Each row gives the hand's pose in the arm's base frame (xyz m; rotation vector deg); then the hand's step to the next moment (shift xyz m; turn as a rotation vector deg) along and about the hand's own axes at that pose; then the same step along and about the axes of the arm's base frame.
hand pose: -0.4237 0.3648 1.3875 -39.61 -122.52 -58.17
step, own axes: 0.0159 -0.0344 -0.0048 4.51 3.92 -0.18
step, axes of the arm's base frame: -0.0323 -0.0203 -0.0016 -0.12 2.83 5.26
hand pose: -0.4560 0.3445 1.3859 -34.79 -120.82 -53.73
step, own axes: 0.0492 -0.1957 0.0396 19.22 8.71 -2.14
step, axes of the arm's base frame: -0.1762 -0.0850 -0.0633 -5.19 6.04 19.66
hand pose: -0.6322 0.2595 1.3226 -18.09 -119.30 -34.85
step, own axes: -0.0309 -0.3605 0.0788 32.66 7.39 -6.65
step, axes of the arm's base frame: -0.1983 -0.2624 -0.1702 -9.96 2.40 32.57
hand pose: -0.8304 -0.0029 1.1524 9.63 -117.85 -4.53
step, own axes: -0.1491 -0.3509 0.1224 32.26 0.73 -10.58
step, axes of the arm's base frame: -0.0085 -0.3258 -0.2327 -5.73 -4.06 33.22
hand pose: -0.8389 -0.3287 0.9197 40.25 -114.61 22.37
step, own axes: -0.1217 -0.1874 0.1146 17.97 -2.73 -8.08
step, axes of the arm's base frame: 0.0852 -0.1693 -0.1648 0.24 -3.56 19.57
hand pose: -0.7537 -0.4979 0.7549 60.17 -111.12 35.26
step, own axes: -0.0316 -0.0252 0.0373 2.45 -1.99 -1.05
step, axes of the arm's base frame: 0.0150 -0.0264 -0.0459 1.38 -1.38 2.69
